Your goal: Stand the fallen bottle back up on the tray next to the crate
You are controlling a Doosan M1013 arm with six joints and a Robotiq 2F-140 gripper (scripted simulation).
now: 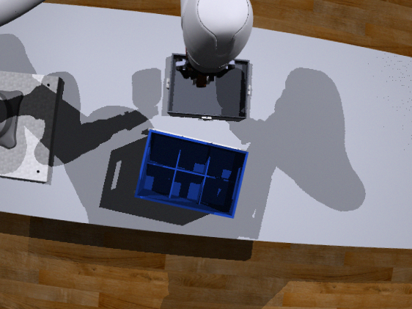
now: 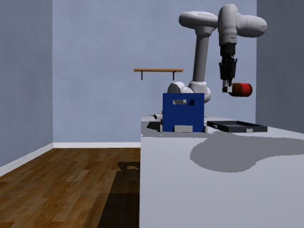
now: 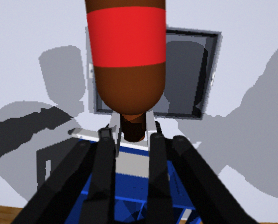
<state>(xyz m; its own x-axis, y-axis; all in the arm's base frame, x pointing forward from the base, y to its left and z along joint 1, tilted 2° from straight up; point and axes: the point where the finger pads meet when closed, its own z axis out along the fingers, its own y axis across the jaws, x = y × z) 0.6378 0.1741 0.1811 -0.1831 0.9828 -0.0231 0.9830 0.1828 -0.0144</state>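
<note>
The bottle is 10 mm behind my hand, 50 mm to the left of it and 20 mm below it. From my hand the other things lie so: blue crate 10 mm ahead, 250 mm to the right, 140 mm below; dark tray 40 mm ahead, 20 mm to the left, 210 mm below.
</note>
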